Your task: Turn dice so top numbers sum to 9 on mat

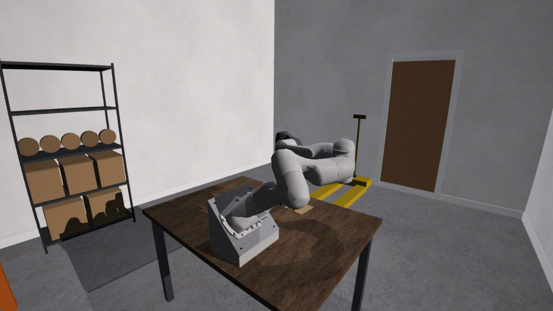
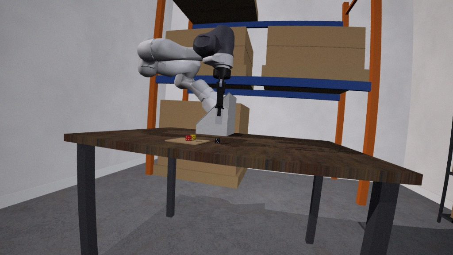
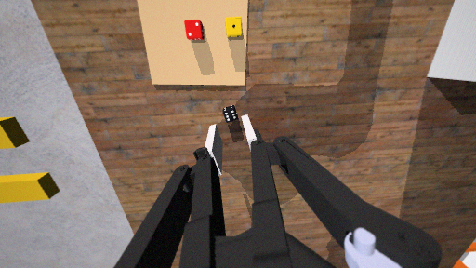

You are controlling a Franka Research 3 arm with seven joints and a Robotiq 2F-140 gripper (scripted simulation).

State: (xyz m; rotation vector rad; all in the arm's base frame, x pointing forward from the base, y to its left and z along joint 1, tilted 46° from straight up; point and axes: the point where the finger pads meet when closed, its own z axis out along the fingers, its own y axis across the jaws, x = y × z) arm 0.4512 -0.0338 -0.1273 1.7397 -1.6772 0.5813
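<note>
My gripper is now 10 cm above the black die. Round my hand: yellow die 11 cm to the right, 10 cm below, 3 cm behind; then red die 12 cm to the right, 10 cm below, 2 cm ahead; then tan mat 12 cm to the right, 11 cm below, 2 cm ahead.
</note>
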